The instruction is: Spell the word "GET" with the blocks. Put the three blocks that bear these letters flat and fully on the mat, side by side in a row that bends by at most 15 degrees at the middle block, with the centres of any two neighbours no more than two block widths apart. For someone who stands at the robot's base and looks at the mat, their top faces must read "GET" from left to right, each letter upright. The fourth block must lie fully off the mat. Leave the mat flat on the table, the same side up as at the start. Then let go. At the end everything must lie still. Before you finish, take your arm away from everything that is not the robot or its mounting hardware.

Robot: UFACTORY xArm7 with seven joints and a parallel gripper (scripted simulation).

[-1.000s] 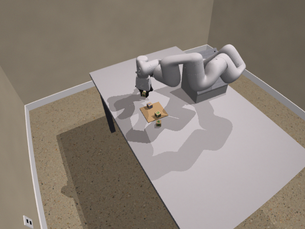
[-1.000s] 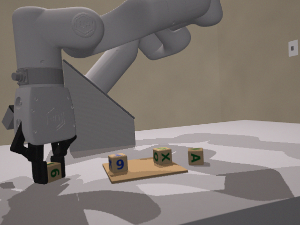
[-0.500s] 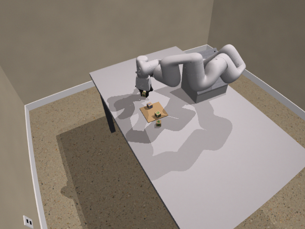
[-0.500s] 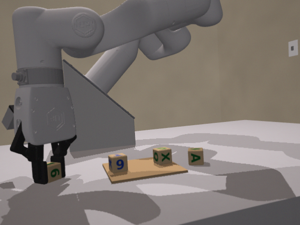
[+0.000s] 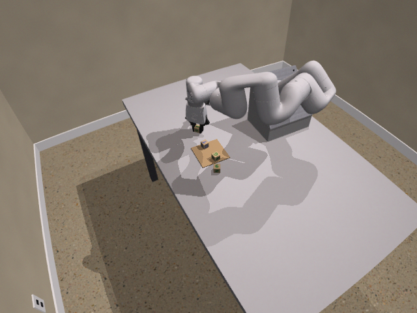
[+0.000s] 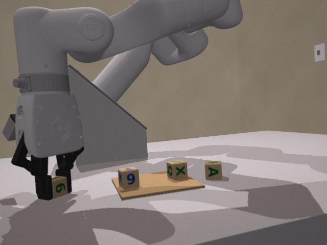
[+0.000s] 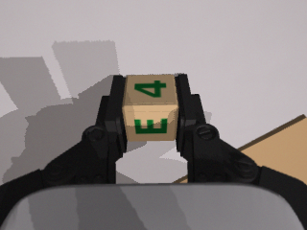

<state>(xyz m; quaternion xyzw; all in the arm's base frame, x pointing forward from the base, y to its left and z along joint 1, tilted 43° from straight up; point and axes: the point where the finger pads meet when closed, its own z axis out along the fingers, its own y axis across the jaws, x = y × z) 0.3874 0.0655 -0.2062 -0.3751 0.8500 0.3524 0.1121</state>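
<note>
My gripper is now 17 cm to the right of the tan mat and 2 cm above it. Also, from my hand: wooden block 1 cm behind, 22 cm to the left.
</note>
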